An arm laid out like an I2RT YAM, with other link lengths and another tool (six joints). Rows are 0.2 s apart.
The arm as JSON. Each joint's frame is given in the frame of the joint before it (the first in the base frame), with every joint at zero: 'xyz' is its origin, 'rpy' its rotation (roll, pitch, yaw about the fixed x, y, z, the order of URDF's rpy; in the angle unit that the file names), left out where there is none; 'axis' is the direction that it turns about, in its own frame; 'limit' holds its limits. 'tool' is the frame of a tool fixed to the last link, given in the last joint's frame.
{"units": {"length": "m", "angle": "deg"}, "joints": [
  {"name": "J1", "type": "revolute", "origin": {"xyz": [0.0, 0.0, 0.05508], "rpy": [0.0, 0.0, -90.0]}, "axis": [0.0, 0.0, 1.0], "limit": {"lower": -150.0, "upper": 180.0}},
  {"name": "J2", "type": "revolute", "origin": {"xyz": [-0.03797, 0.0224, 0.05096], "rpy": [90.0, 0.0, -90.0]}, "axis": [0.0, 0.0, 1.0], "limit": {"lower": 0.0, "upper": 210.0}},
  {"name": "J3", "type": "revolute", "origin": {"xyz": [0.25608, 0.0, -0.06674], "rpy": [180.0, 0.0, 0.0]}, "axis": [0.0, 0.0, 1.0], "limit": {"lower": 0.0, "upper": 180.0}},
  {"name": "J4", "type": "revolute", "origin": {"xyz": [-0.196, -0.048, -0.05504], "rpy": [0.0, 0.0, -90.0]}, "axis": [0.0, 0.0, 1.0], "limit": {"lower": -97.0, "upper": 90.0}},
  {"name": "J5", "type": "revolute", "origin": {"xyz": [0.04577, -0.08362, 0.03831], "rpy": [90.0, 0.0, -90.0]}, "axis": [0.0, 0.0, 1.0], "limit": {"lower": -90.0, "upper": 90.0}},
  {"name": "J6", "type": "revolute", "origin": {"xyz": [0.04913, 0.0, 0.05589], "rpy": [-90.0, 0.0, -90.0]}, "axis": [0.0, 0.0, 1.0], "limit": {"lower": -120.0, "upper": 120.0}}
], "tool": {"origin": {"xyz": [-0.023, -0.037, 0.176], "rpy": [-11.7, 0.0, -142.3]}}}
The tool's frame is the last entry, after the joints.
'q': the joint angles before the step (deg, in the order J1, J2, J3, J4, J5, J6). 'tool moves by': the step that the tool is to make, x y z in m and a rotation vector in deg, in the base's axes. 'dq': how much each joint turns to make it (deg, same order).
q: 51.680, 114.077, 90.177, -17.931, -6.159, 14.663
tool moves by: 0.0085, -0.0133, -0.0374, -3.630, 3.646, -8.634
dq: 0.440, 4.756, 1.335, -1.326, 6.071, 6.782
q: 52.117, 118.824, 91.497, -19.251, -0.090, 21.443
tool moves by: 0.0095, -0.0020, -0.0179, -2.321, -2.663, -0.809
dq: 0.704, 2.285, -1.577, 3.682, 3.603, -1.319
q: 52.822, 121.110, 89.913, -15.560, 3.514, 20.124
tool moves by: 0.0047, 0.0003, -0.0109, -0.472, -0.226, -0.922
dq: -0.005, 1.755, -0.102, 1.592, 0.966, 0.352
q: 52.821, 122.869, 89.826, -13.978, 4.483, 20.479
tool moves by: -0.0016, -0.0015, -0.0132, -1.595, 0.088, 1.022
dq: 0.180, 1.488, -0.367, 0.626, 0.091, -1.227
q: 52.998, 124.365, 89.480, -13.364, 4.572, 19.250
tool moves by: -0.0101, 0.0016, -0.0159, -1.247, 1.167, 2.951
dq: 0.353, 1.318, -1.056, 0.793, -1.844, -1.843
